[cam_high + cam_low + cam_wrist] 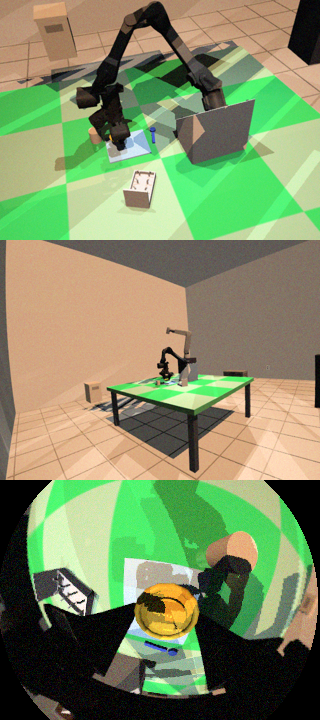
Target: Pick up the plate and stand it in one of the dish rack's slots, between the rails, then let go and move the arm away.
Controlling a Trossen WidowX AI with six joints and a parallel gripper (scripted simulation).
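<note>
Right now the pale blue mat is 40 mm below my gripper tip, 20 mm behind it and 10 mm to the left of it. Round my gripper tip: plate: 10 mm above; blue spoon: 130 mm behind, 40 mm below, 30 mm to the right; dish rack: 210 mm to the left, 50 mm behind, 20 mm below.
</note>
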